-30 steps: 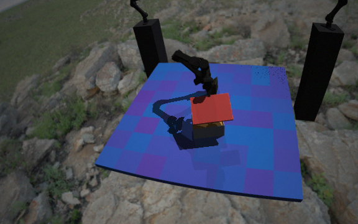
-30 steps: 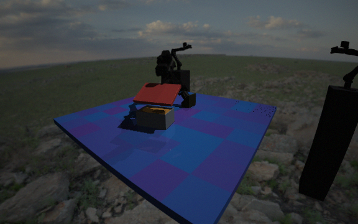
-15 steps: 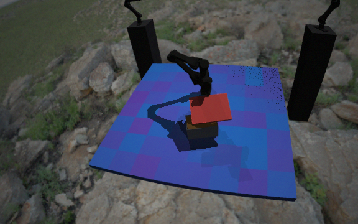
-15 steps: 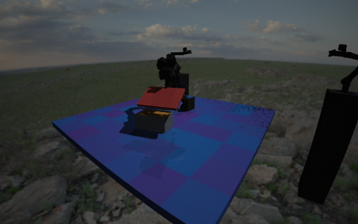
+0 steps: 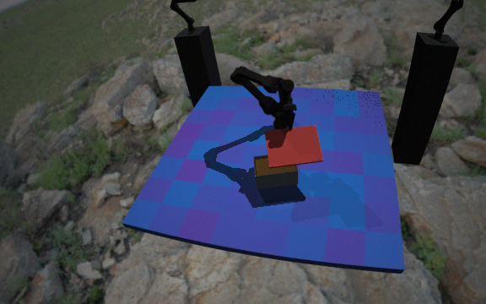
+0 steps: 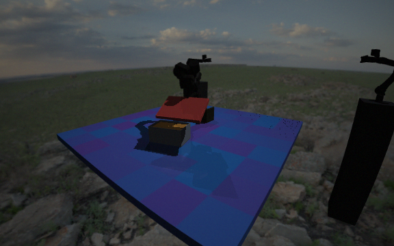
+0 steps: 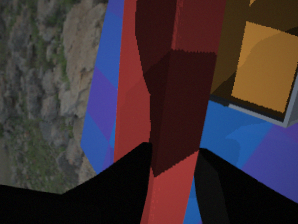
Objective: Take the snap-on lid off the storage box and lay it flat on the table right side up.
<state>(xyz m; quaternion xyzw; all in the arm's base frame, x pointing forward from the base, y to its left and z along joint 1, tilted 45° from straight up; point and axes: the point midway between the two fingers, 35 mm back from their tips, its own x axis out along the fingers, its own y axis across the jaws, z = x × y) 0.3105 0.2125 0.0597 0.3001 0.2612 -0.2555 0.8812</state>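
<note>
The red lid is 7 cm ahead of my gripper tip, 2 cm to the left of it and 3 cm below it. The rest, counted from my gripper tip: storage box 9 cm ahead, 7 cm to the right, 19 cm below.
</note>
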